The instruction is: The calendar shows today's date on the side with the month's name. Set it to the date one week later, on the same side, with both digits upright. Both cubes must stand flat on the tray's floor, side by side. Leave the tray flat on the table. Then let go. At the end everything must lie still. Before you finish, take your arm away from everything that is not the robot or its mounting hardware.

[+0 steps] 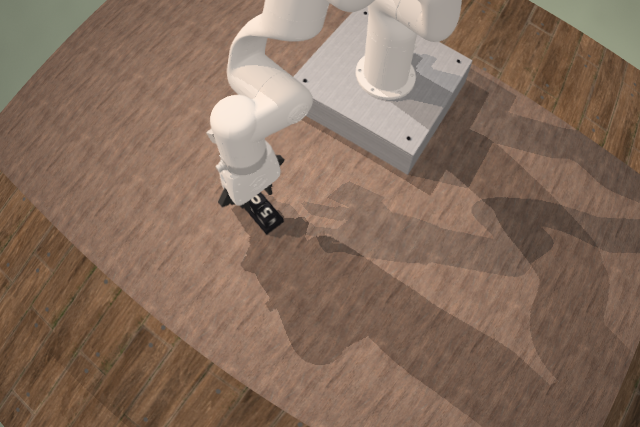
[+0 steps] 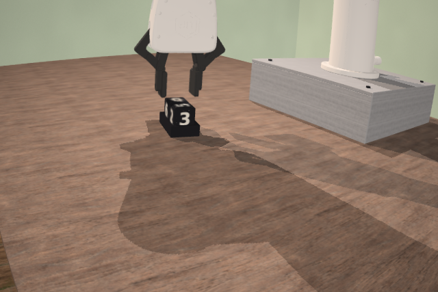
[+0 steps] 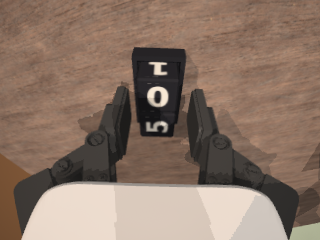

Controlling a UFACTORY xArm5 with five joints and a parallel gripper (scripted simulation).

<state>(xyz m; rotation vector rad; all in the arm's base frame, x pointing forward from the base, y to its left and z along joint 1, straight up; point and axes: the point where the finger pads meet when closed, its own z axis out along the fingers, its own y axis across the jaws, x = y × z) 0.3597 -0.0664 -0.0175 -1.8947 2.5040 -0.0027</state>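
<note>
The cube is 4 cm below my hand, 3 cm to the left of it and 1 cm ahead of it. Round my hand: tray 6 cm below, 2 cm to the left, 1 cm ahead.
</note>
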